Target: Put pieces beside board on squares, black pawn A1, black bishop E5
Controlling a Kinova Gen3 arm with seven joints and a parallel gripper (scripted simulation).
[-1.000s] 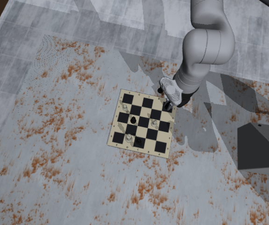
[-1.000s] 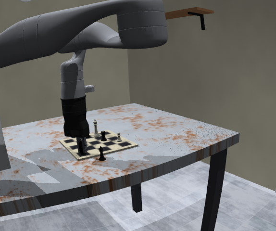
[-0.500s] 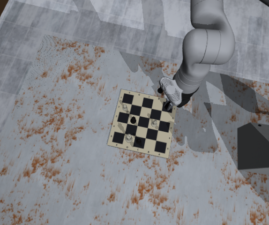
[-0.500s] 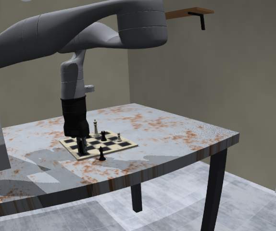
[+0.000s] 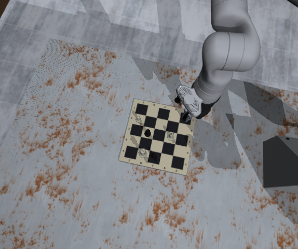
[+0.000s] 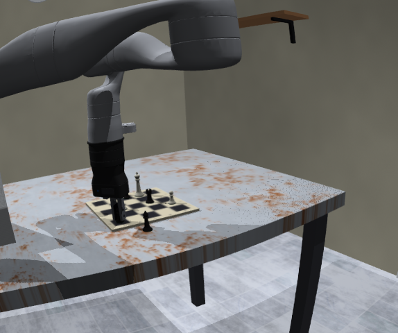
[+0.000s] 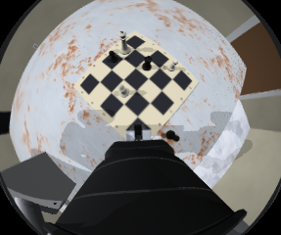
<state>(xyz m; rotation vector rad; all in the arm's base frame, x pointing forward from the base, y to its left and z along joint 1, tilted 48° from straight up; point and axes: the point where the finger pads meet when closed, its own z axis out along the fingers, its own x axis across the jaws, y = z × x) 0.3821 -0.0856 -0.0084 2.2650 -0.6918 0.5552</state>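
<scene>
Right now my hand is 60 mm to the left of the black bishop, 50 mm short of it and 10 mm above it. The rest, counted from my hand: white pawn: 150 mm ahead, 60 mm to the left, 10 mm below; chessboard: 80 mm to the left, 70 mm ahead, 30 mm below; white bishop: 80 mm to the left, 30 mm ahead.
</scene>
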